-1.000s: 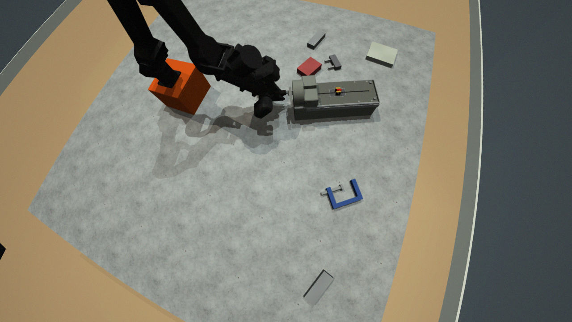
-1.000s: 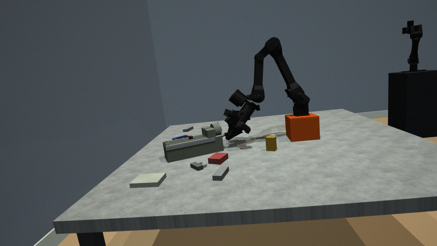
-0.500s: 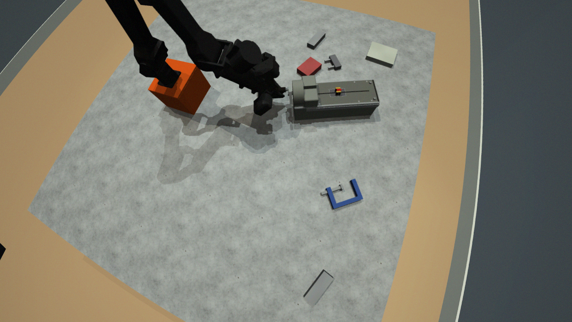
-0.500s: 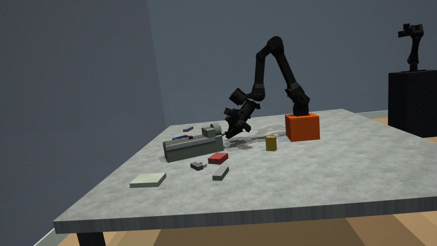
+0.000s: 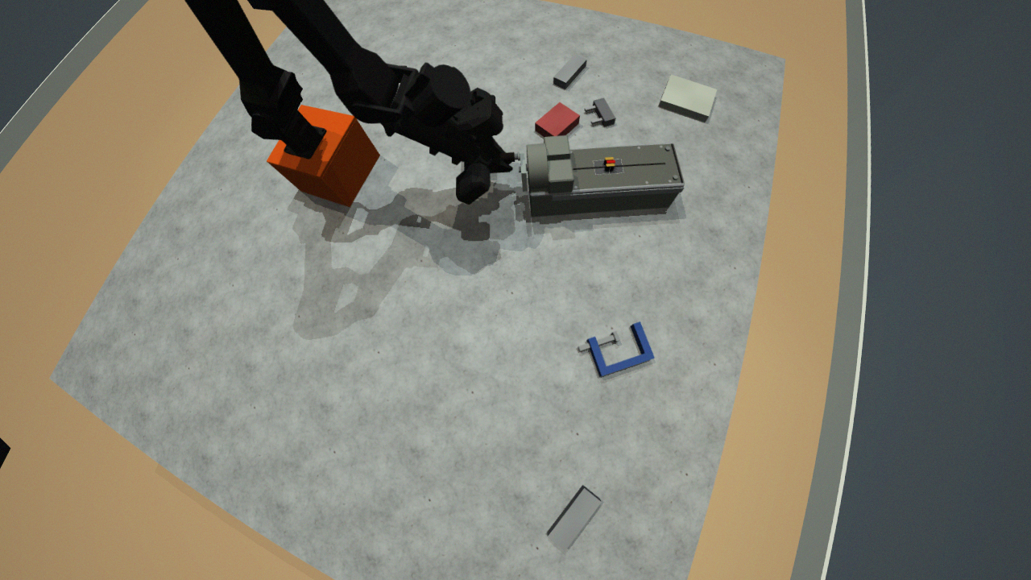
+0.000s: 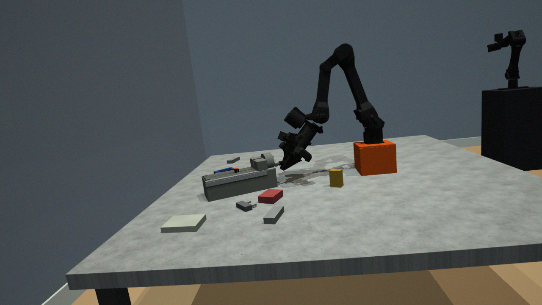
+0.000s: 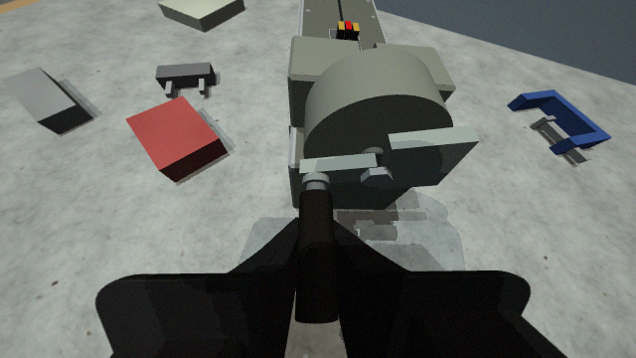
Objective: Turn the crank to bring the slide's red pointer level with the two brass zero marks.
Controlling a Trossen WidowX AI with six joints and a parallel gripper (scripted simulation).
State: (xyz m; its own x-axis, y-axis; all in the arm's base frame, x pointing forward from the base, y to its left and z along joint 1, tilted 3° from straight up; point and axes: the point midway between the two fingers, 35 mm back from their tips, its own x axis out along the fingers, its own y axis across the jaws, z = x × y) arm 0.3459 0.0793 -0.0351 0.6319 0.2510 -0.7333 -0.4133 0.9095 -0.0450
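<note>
Right now my gripper tip is 17 cm short of the red pointer, 4 cm to the right of it and 2 cm below it. Also, from my gripper tip: black crank handle (2 cm behind, 2 cm above, 1 cm to the right); yellow block (19 cm behind, 8 cm to the left, 3 cm below); red block (16 cm to the left, 5 cm below, 4 cm ahead).
</note>
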